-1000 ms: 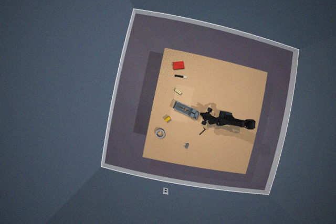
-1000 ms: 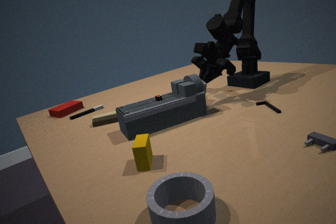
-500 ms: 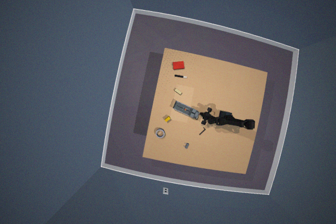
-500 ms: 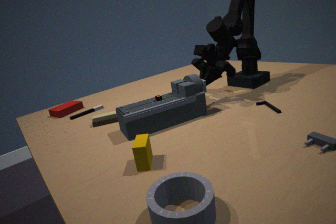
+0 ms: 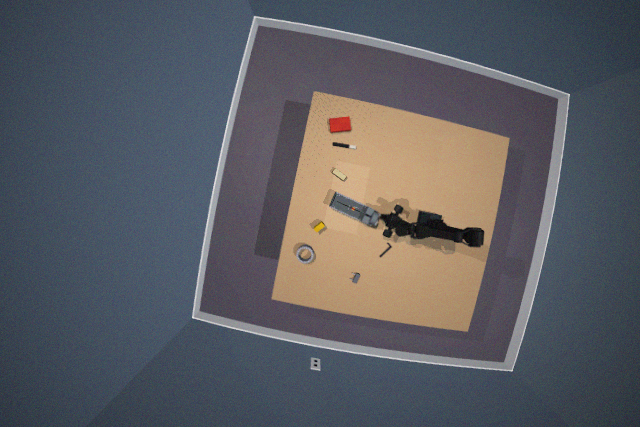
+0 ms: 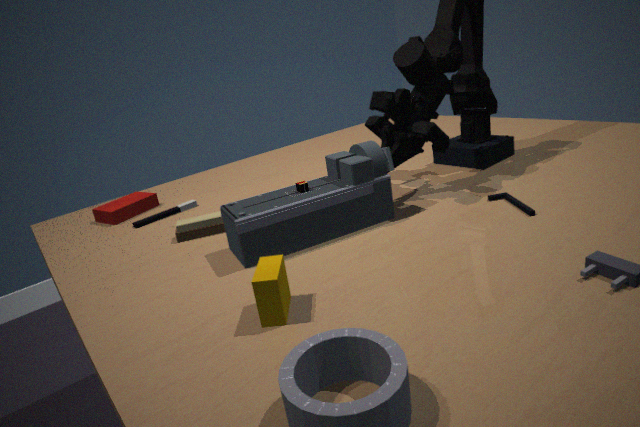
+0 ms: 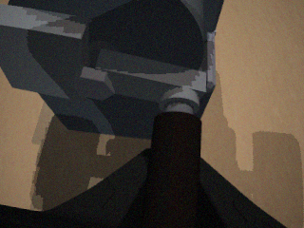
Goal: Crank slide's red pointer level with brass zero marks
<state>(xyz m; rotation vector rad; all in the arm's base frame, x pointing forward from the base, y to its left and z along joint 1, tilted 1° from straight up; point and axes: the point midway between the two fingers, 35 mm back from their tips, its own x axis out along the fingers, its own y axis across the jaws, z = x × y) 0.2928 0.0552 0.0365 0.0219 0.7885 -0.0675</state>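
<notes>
The red pointer lies 170 mm ahead of my gripper tip, 20 mm to the left of it and 20 mm above it. The rest, counted from my gripper tip: black hex key: 130 mm behind, 170 mm to the left, 50 mm below; then black crank handle: 20 mm behind, 20 mm above; then tan block: 300 mm ahead, 140 mm to the right, 40 mm below.
</notes>
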